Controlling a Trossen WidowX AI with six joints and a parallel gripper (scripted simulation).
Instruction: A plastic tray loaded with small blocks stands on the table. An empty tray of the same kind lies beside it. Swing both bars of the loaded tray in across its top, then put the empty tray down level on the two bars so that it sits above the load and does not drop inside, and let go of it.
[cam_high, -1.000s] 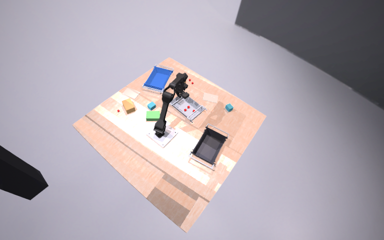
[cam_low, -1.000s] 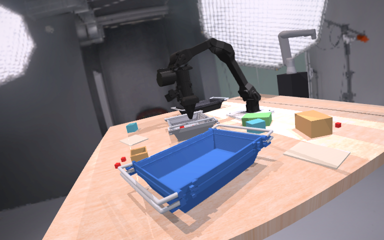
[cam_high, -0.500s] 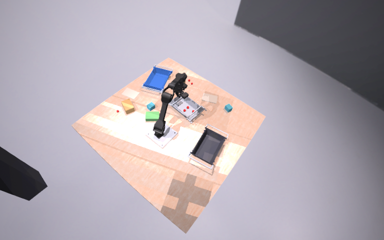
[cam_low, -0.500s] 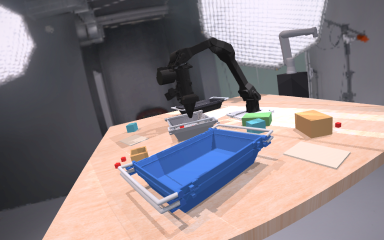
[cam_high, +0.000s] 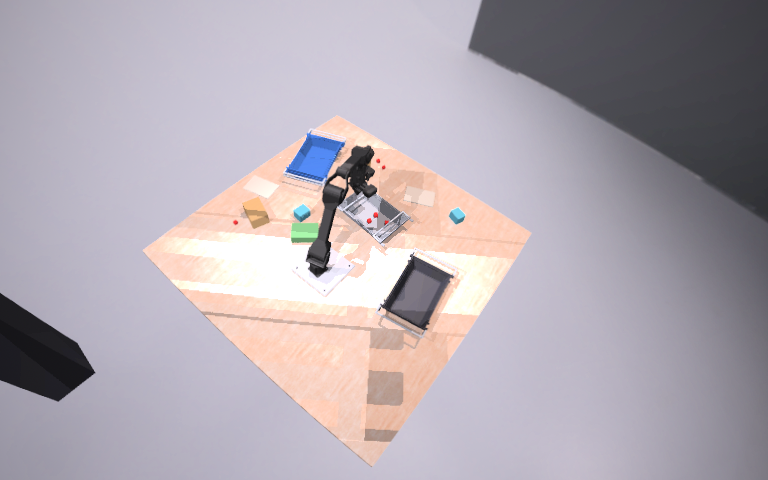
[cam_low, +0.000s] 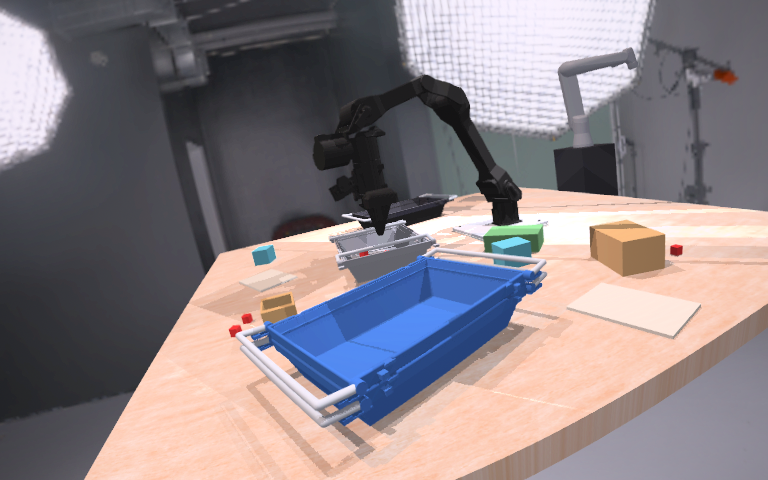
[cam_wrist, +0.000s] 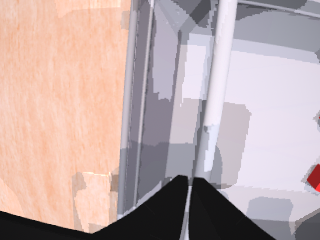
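My gripper tip is now 170 mm past the black tray, 510 mm to the left of it and 40 mm above it. From my gripper tip the other things lie so: small box: 220 mm ahead, 170 mm to the left, 70 mm below; red block: 20 mm ahead, 170 mm to the right, 80 mm below; green block: 290 mm behind, 40 mm to the left, 70 mm below.
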